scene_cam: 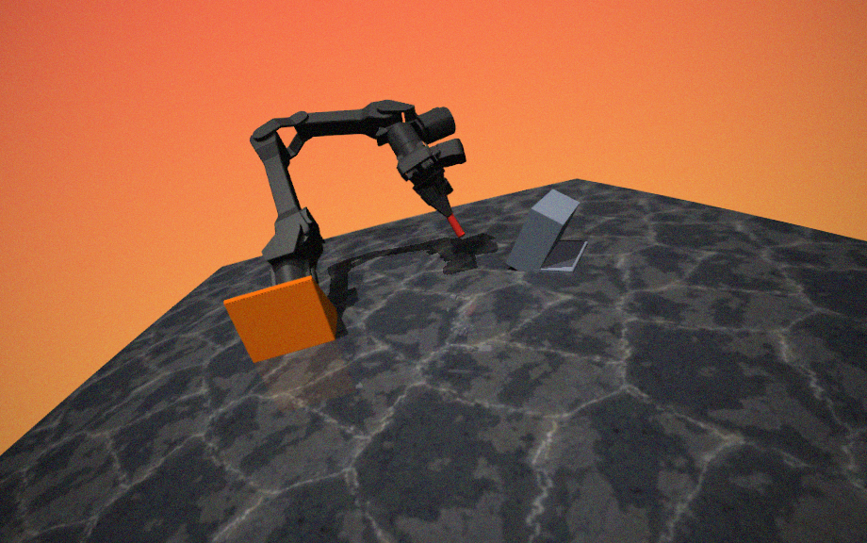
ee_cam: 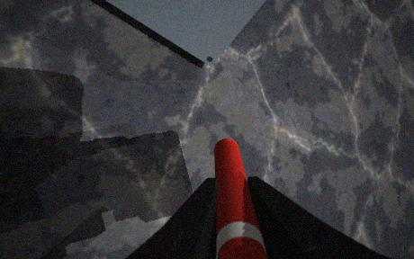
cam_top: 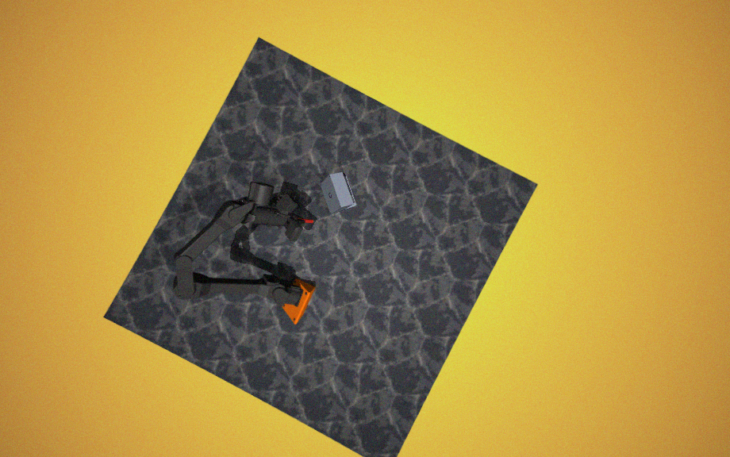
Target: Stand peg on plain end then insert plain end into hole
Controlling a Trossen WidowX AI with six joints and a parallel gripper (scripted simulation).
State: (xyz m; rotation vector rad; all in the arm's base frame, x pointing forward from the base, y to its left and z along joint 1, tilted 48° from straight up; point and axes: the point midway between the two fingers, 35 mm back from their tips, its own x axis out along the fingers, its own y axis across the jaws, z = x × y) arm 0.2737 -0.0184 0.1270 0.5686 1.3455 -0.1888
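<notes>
My gripper tip is now 140 mm short of the grey sloped panel, 70 mm to the left of it and 50 mm above it. Also, from my gripper tip: red peg (10 mm to the left, 10 mm above); flat foot plate (160 mm ahead, 90 mm to the right, 100 mm below).
</notes>
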